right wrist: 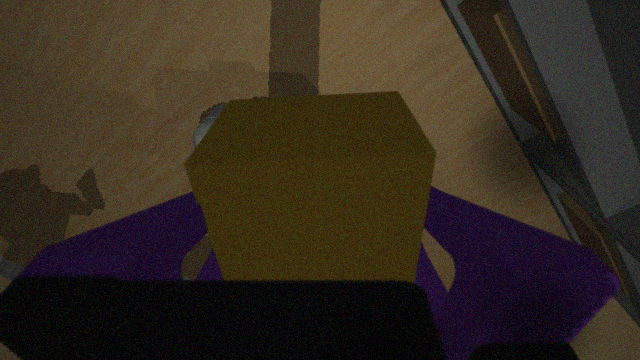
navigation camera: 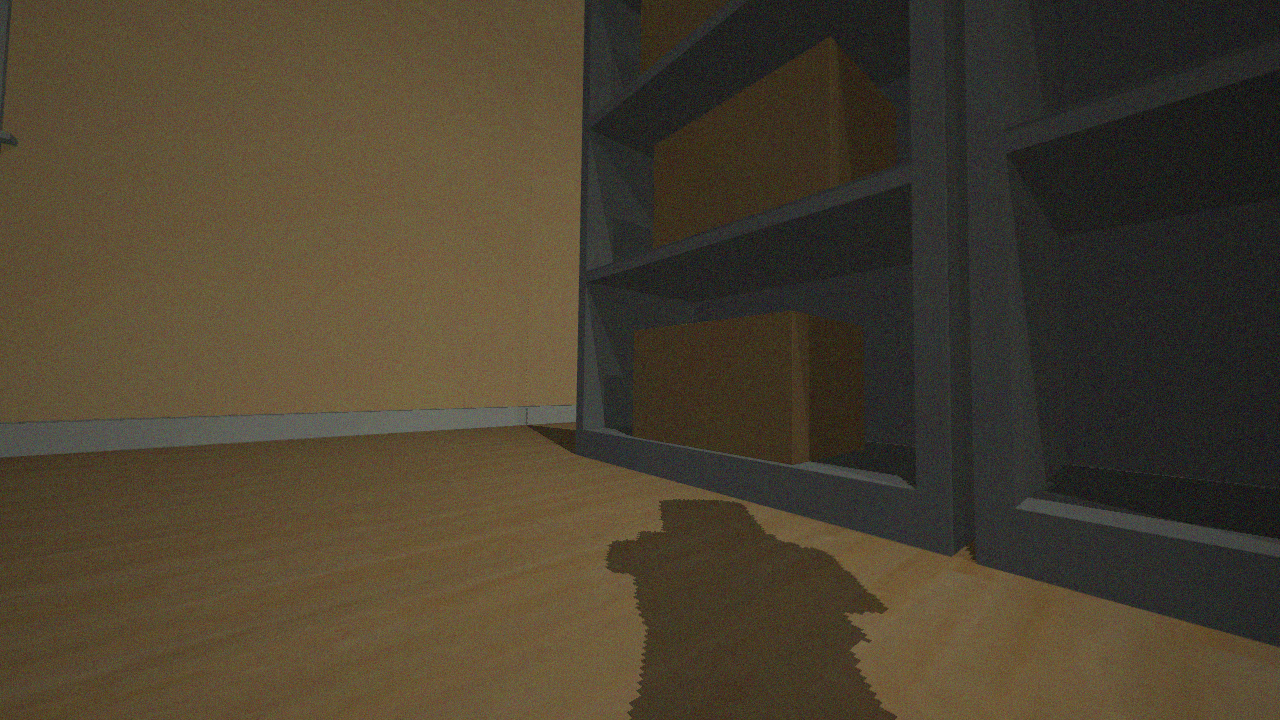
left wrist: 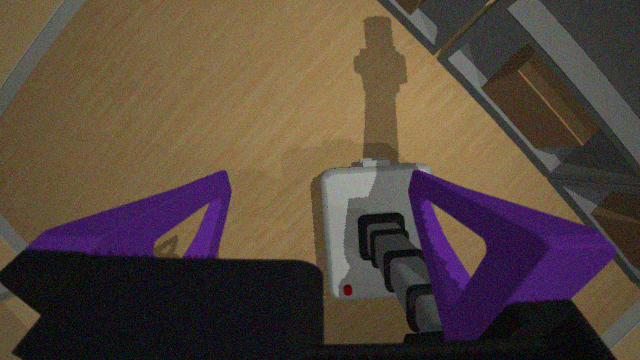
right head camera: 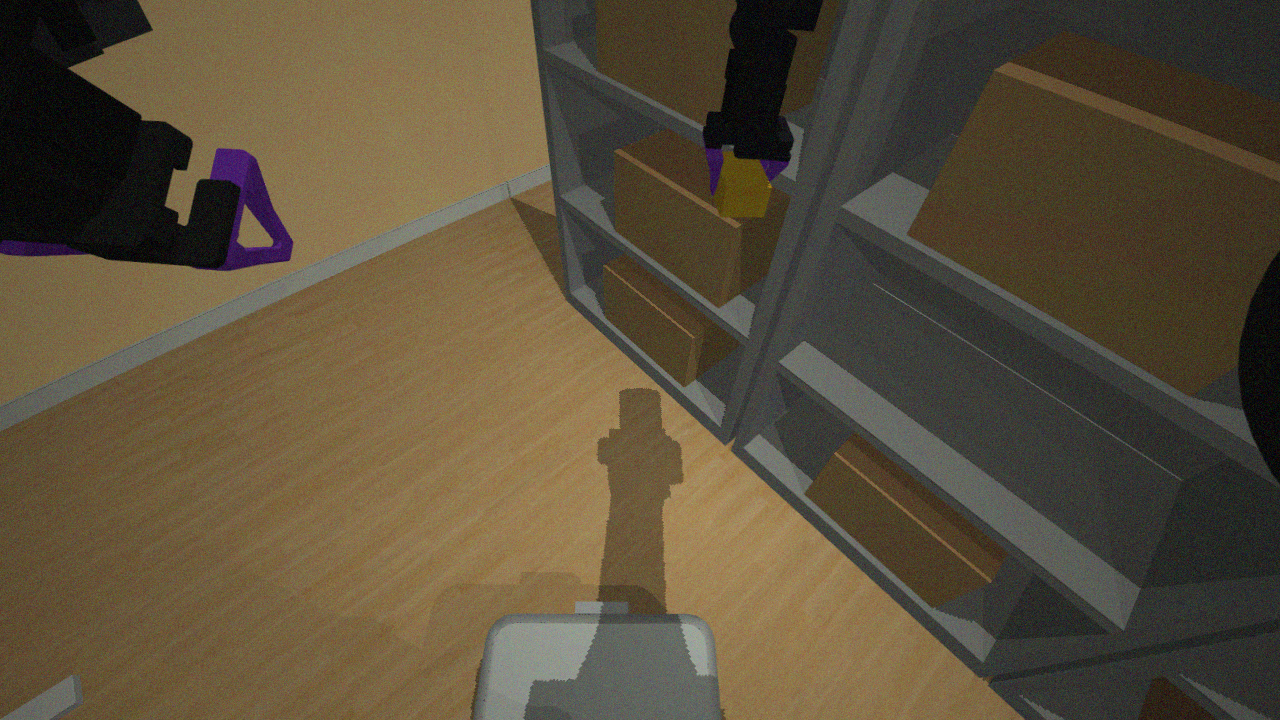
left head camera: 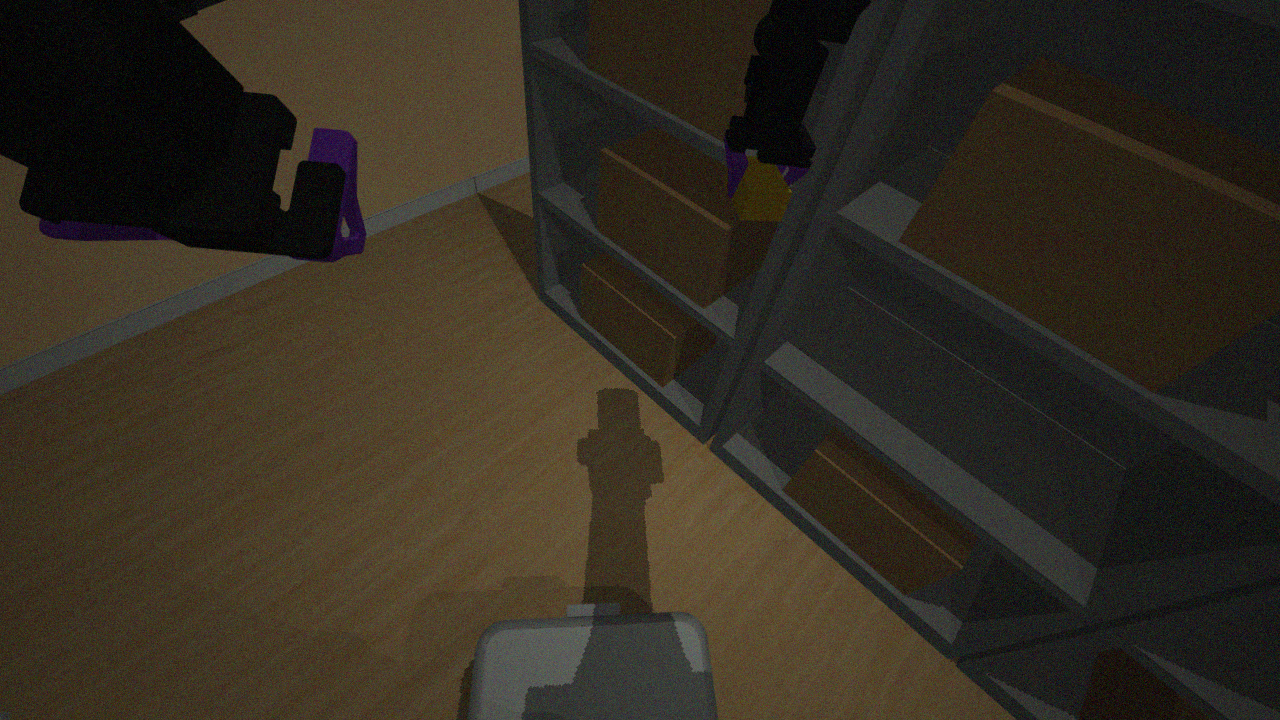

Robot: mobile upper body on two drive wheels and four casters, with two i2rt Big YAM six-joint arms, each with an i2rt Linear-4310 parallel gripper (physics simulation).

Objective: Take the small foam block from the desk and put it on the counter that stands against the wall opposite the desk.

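Frame: origin at the left arm's base, x left, y back, z up, level; metres.
Where they show: left gripper, between the fingertips: (left wrist: 319, 180) (right head camera: 223, 246) (left head camera: 284, 235); right gripper, between the fingertips: (right wrist: 318, 181).
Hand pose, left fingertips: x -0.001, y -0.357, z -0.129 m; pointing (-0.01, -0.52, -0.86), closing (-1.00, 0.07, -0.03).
After its pixels a point has its place.
The small foam block is a yellow block (left head camera: 763, 204) @(y -0.645, x -0.427, z -0.280 m) (right head camera: 744, 197) @(y -0.645, x -0.429, z -0.276 m) (right wrist: 312, 220) @(y -0.716, x -0.426, z -0.261 m), held up in the air in front of the shelving. My right gripper (left head camera: 760, 183) @(y -0.699, x -0.427, z -0.305 m) (right head camera: 742, 179) @(y -0.699, x -0.427, z -0.305 m) (right wrist: 318, 181) @(y -0.699, x -0.427, z -0.305 m) is shut on it, with a purple finger on each side; the block hides the inner faces of the fingers in the right wrist view. My left gripper (left wrist: 319, 180) @(y -0.357, x -0.001, z -0.129 m) is open and empty, its two purple fingers wide apart over the floor and my base; it is at the upper left in both head views. The desk and the counter cannot be made out in these views.
Grey shelving (left head camera: 768, 295) @(y -0.900, x -0.627, z -0.691 m) (right head camera: 781, 295) @(y -0.909, x -0.637, z -0.705 m) (navigation camera: 935, 268) @(y -0.902, x -0.612, z -1.035 m) with brown boxes (left head camera: 662, 232) @(y -1.170, x -0.405, z -0.728 m) (right head camera: 675, 223) @(y -1.172, x -0.403, z -0.703 m) (navigation camera: 742, 170) @(y -1.163, x -0.411, z -0.771 m) stands at the right. A tan wall (navigation camera: 268, 223) @(y -1.730, x 1.070, z -0.676 m) with a pale baseboard is at the left. My pale base (left head camera: 528, 662) @(y -0.232, x -0.082, z -1.150 m) (right head camera: 537, 640) @(y -0.263, x -0.085, z -1.150 m) (left wrist: 345, 185) @(y -0.246, x -0.075, z -1.150 m) is at the bottom in the head views. A pale bar end (right head camera: 58, 700) @(y -0.117, x 1.170, z -1.385 m) shows lower left.
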